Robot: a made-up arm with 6 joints. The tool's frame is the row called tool.
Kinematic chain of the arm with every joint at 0, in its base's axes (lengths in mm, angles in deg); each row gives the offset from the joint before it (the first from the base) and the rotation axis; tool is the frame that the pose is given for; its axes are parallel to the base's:
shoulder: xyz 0 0 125.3 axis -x
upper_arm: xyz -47 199.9 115.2 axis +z
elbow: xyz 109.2 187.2 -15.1 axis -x
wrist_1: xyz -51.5 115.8 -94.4 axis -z
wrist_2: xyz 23 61.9 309.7 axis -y
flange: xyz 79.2 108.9 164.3 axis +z
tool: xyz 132 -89.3 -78.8
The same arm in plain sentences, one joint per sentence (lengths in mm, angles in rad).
The arm has six revolute joints in a row. What follows holds with every joint at zero, and every direction is one of the base frame's.
Joint 1 lies 125.3 mm along +z from the base frame's origin and rotates about -x.
Joint 2 lies 47 mm along -x and 199.9 mm along +y and 115.2 mm along +z from joint 1 and rotates about +z.
Joint 3 lies 109.2 mm along +x and 187.2 mm along +y and 15.1 mm along -z from joint 2 and rotates about -x.
Joint 4 lies 51.5 mm along -x and 115.8 mm along +y and 94.4 mm along -z from joint 3 and rotates about -z.
Joint 5 lies 23 mm along +x and 61.9 mm along +y and 309.7 mm along +z from joint 4 and rotates about -y.
Joint 6 lies 79.2 mm along +x and 108.9 mm along +y and 164.3 mm along +z from joint 5 and rotates about +z.
The tool frame, which is the frame that the pose is given for, lies 132 mm along +x and 89.3 mm along -y and 78.8 mm along -z from joint 6; its axes are parallel to the base frame's.

